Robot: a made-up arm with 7 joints.
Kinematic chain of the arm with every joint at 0, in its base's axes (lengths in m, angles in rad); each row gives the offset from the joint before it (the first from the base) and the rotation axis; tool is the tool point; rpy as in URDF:
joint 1: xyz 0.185 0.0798 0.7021 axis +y
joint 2: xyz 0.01 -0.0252 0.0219 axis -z
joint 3: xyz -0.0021 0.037 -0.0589 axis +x
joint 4: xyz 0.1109 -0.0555 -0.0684 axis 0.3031 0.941 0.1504
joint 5: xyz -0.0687 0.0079 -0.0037 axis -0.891 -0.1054 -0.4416
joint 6: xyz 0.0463 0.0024 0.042 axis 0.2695 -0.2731 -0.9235
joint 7: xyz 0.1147 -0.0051 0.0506 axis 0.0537 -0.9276 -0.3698
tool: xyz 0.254 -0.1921 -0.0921 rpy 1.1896 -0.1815 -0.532
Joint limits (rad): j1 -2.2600..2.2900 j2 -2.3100..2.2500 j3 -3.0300..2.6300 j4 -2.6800..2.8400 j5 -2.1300..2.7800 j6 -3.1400..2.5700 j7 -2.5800..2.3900
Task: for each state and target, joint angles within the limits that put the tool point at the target. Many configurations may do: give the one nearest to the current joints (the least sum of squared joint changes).
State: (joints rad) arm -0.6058 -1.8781 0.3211 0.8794 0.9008 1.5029 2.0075
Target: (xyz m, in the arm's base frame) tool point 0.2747 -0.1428 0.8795
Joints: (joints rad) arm -0.6082 -1.6841 0.3579 0.5023 0.7167 1.5868 1.5227
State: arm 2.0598 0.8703 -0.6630 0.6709 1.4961 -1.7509 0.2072
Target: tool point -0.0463 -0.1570 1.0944
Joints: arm 2.2900 1.3374 -0.2410 0.7524 1.4752 -1.7615 0.3524
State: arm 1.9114 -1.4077 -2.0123 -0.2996 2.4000 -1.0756 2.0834
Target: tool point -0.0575 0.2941 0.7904
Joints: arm 1.8203 -1.3121 -2.0715 -0.3816 2.4016 -1.0688 2.3900
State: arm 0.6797 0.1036 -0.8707 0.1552 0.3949 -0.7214 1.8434
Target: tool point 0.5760 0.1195 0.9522
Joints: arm -0.0813 -0.0201 -1.0270 0.2798 0.3425 -0.4604 1.5564
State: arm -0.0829 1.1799 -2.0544 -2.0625 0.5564 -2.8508 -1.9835
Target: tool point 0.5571 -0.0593 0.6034
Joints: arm 0.4054 1.1052 -2.5601 -2.0405 0.2632 -2.8097 -1.3739
